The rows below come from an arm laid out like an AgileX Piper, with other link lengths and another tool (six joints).
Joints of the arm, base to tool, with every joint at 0 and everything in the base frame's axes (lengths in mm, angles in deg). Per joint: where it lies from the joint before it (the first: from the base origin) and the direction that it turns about. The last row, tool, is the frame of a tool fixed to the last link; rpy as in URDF.
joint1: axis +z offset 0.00 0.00 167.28
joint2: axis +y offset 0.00 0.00 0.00
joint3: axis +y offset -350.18 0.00 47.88
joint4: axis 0.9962 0 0.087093 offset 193.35 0.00 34.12
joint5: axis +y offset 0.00 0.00 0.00
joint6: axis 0.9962 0 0.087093 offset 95.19 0.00 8.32
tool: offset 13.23 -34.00 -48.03 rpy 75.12 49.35 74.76
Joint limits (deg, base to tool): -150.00..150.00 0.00..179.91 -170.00..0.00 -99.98..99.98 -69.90..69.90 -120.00..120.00
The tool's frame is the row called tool.
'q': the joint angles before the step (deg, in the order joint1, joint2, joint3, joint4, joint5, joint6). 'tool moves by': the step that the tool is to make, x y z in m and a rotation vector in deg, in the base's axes. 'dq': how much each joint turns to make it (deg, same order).
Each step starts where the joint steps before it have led.
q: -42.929, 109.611, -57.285, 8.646, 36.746, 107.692
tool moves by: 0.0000, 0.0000, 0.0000, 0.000, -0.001, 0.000
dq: 0.000, 0.000, 0.000, 0.001, -0.001, -0.001
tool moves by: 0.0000, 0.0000, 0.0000, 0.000, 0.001, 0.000
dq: 0.000, 0.000, 0.000, -0.001, 0.001, 0.001
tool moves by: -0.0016, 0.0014, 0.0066, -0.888, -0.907, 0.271
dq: -0.003, -1.240, 0.002, 0.002, -0.007, -0.279
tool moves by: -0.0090, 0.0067, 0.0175, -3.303, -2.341, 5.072
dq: -0.005, -3.515, -0.003, 0.000, 0.017, -5.161
